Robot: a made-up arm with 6 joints.
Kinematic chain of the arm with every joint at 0, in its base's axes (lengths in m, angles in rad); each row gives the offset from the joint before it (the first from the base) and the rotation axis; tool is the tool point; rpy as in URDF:
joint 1: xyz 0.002 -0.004 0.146 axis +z
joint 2: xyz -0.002 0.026 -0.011 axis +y
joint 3: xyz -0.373 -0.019 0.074 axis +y
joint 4: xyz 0.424 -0.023 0.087 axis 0.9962 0 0.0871
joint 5: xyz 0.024 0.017 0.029 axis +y
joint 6: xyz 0.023 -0.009 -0.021 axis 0.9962 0 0.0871
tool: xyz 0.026 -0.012 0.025 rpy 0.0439 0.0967 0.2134
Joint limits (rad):
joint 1: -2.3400..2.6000
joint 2: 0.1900..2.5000
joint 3: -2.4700..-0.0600
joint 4: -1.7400..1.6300
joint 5: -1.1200..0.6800
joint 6: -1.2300..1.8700
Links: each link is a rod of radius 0.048 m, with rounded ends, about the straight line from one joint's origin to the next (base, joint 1, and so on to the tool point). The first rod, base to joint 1, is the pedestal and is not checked.
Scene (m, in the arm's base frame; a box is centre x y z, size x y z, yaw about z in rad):
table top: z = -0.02
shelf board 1: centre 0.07 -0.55 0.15 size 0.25 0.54 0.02 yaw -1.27
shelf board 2: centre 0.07 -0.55 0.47 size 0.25 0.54 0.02 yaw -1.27
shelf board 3: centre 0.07 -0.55 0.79 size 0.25 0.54 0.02 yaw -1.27
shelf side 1: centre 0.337 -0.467 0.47 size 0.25 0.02 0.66 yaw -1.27
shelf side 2: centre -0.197 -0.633 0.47 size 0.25 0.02 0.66 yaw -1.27
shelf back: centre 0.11 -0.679 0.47 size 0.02 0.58 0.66 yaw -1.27
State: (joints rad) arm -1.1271 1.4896 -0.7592 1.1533 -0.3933 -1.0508
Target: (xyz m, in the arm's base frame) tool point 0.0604 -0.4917 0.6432
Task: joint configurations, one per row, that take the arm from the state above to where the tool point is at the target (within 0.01 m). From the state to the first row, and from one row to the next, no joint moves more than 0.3 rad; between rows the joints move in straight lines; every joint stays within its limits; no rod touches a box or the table.
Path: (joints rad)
1: -1.0797 1.1991 -0.5108 1.1619 -0.3877 -1.0403
2: -1.0323 0.9087 -0.2625 1.1706 -0.3821 -1.0299
3: -1.1591 0.8795 -0.4857 1.1697 -0.4002 -1.0324
4: -1.2859 0.8504 -0.7090 1.1688 -0.4183 -1.0350
5: -1.4128 0.8213 -0.9323 1.1680 -0.4364 -1.0375
6: -1.3835 1.0947 -1.1457 1.1493 -0.4281 -1.0520
7: -1.3542 1.3682 -1.3591 1.1307 -0.4198 -1.0665

